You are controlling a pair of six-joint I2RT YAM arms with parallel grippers.
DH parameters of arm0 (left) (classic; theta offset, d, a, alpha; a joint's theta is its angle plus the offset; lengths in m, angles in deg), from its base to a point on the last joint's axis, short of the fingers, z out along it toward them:
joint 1: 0 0.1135 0.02 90
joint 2: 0 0 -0.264 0
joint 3: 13.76 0 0.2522 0
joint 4: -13.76 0 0.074 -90
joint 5: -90 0 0 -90
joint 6: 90 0.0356 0 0
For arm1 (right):
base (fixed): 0 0 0 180
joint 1: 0 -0.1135 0.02 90
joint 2: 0 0 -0.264 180
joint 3: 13.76 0 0.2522 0
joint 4: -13.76 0 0.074 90
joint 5: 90 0 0 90
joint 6: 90 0.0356 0 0
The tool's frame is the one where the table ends.
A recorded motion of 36 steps. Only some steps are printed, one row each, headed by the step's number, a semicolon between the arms.
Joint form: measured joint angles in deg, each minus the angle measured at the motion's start. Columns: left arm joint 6, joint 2, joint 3, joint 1, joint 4, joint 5; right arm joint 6, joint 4, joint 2, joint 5, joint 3, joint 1.
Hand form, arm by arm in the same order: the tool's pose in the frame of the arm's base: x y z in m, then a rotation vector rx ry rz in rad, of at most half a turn. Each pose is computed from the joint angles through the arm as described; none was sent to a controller.
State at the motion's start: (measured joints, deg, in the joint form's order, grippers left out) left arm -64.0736 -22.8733 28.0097 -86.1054 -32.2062 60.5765; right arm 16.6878 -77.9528 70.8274 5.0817 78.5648 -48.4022
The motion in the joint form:
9: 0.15 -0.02 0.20 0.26 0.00 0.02; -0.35 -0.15 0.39 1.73 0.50 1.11
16: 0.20 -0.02 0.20 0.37 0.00 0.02; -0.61 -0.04 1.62 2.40 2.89 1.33
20: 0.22 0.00 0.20 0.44 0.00 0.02; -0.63 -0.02 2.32 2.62 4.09 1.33
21: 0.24 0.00 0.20 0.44 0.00 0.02; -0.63 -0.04 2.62 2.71 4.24 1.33
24: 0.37 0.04 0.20 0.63 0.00 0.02; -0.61 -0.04 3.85 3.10 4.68 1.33
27: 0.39 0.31 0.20 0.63 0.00 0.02; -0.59 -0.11 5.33 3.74 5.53 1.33
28: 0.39 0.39 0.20 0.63 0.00 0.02; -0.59 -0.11 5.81 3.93 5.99 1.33
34: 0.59 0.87 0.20 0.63 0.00 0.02; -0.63 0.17 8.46 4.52 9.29 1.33
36: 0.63 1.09 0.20 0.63 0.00 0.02; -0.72 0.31 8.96 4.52 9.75 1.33
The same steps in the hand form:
9: 0.0379 -0.0942 0.2573 -0.2845 1.8420 -0.7728; 0.1431 0.1488 0.3534 -0.7153 2.6914 0.1147
16: 0.0381 -0.0942 0.2573 -0.2854 1.8415 -0.7708; 0.1479 0.1522 0.3608 -0.7051 2.6681 0.1143
20: 0.0382 -0.0941 0.2573 -0.2864 1.8410 -0.7701; 0.1501 0.1544 0.3641 -0.7013 2.6591 0.1160
21: 0.0382 -0.0941 0.2573 -0.2860 1.8410 -0.7699; 0.1510 0.1553 0.3638 -0.7016 2.6609 0.1120
24: 0.0385 -0.0938 0.2573 -0.2873 1.8399 -0.7667; 0.1549 0.1590 0.3617 -0.7030 2.6697 0.0941
27: 0.0385 -0.0932 0.2577 -0.2898 1.8379 -0.7708; 0.1595 0.1634 0.3604 -0.7025 2.6753 0.0721
28: 0.0385 -0.0930 0.2578 -0.2907 1.8374 -0.7721; 0.1610 0.1649 0.3608 -0.7014 2.6742 0.0678
34: 0.0384 -0.0917 0.2584 -0.2925 1.8340 -0.7776; 0.1698 0.1738 0.3667 -0.6933 2.6567 0.0671
36: 0.0383 -0.0912 0.2587 -0.2942 1.8324 -0.7807; 0.1715 0.1757 0.3670 -0.6948 2.6548 0.0679

